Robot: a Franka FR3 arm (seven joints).
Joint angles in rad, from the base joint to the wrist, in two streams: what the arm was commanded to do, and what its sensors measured. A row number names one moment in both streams.
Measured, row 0: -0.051, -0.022, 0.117, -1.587, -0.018, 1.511, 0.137
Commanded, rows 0 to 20: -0.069, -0.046, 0.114, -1.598, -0.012, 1.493, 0.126; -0.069, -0.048, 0.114, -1.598, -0.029, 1.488, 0.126; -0.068, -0.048, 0.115, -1.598, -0.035, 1.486, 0.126; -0.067, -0.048, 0.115, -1.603, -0.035, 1.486, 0.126; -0.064, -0.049, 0.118, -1.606, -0.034, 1.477, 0.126; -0.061, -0.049, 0.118, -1.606, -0.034, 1.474, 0.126; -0.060, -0.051, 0.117, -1.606, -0.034, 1.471, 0.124; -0.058, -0.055, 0.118, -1.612, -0.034, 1.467, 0.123; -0.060, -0.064, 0.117, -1.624, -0.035, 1.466, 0.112; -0.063, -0.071, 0.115, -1.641, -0.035, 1.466, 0.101; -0.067, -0.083, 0.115, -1.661, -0.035, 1.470, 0.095; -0.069, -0.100, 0.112, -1.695, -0.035, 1.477, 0.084; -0.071, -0.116, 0.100, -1.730, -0.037, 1.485, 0.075; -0.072, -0.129, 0.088, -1.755, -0.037, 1.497, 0.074; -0.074, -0.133, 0.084, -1.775, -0.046, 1.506, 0.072; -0.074, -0.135, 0.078, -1.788, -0.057, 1.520, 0.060; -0.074, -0.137, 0.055, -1.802, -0.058, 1.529, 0.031; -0.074, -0.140, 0.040, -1.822, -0.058, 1.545, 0.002; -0.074, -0.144, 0.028, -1.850, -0.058, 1.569, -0.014; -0.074, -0.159, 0.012, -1.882, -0.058, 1.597, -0.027; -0.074, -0.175, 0.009, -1.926, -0.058, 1.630, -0.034
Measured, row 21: -0.061, -0.109, 0.025, -1.792, -0.050, 1.534, 0.015
